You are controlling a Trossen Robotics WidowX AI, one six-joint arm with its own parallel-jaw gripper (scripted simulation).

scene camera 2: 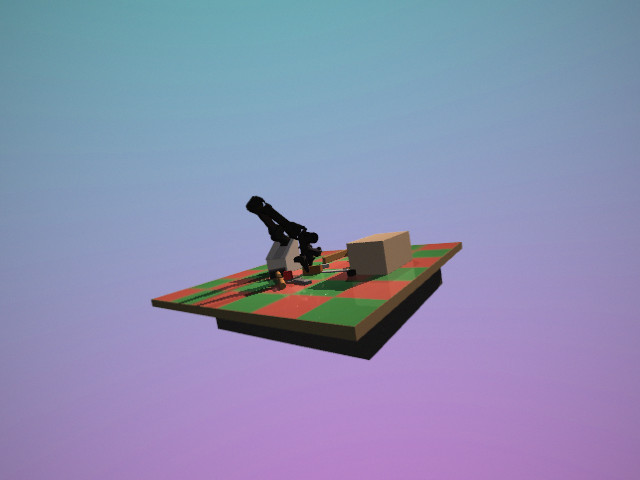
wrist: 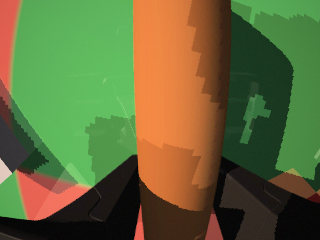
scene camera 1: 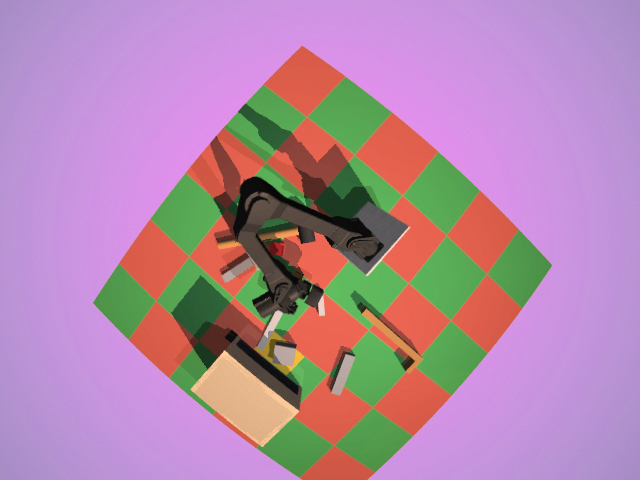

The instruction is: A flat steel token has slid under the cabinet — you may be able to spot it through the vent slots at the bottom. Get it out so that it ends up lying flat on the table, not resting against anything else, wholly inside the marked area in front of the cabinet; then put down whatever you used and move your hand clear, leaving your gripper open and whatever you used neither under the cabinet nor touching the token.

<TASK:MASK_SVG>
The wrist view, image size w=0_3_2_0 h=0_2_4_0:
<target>gripper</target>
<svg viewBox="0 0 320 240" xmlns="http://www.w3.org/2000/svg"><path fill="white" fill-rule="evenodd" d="M221 156L220 172L217 175L215 199L213 199L212 207L215 209L216 220L219 221L220 232L223 233L221 236L223 236L224 240L320 240L320 203L316 203L316 201L313 203L312 200L309 201L305 197L296 195L296 193L285 191L285 189L272 184L271 181L267 181L263 177L248 171L248 169L244 169L241 165L232 163L232 160L227 160ZM137 155L128 157L124 163L113 169L109 175L105 176L96 185L93 185L93 188L88 189L79 199L65 205L65 208L60 208L60 211L52 213L51 216L45 217L45 219L24 220L0 216L0 240L135 240L137 217L139 217L141 205Z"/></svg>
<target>orange-handled tool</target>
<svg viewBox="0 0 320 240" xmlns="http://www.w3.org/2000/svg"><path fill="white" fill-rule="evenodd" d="M133 0L133 51L135 51L133 53L133 77L135 77L137 164L139 164L141 215L143 215L144 240L204 240L205 236L207 236L213 199L215 199L217 175L220 172L221 153L223 153L225 120L227 120L229 77L231 77L231 69L229 67L231 67L232 3L231 0Z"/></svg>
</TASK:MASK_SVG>
